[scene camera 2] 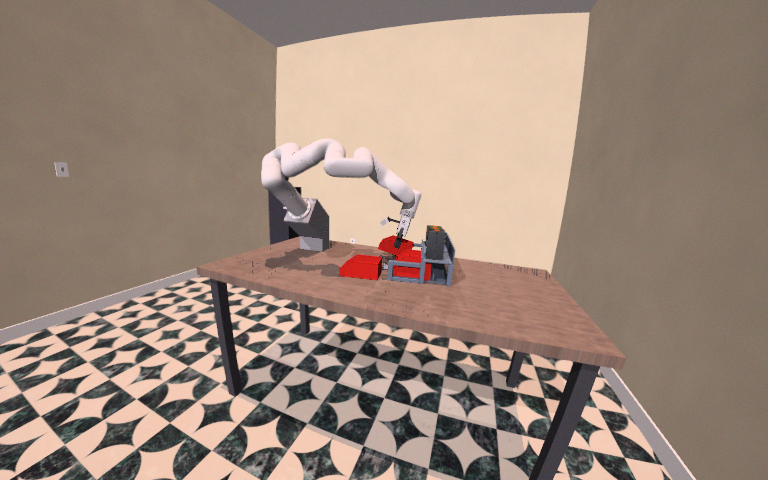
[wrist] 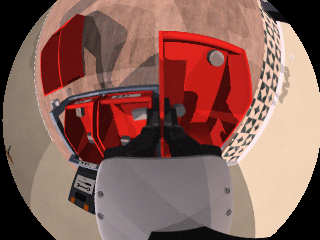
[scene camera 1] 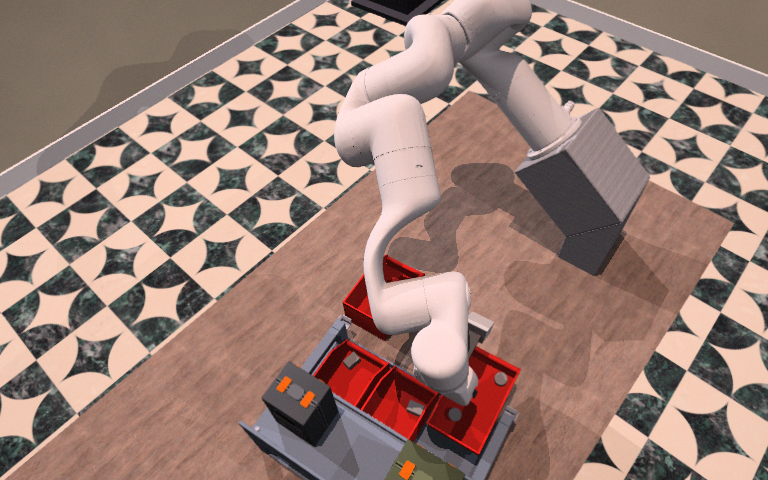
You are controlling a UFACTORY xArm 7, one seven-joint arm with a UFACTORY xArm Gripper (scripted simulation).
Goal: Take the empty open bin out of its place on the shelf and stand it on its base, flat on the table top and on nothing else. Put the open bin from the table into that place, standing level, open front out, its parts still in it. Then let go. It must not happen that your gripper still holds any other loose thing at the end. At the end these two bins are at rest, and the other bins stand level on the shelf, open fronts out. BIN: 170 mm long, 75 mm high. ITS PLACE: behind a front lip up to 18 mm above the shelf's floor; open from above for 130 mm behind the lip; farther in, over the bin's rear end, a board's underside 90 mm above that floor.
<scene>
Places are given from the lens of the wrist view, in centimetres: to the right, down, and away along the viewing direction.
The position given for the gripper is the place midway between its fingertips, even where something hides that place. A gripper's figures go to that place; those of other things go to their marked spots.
gripper [wrist: 161,106]: 0, -2, 13
red open bin [wrist: 216,99]: 9, -4, 16
red open bin [wrist: 68,55]: -17, -12, 10
red open bin [wrist: 76,128]: -23, 2, 21
</scene>
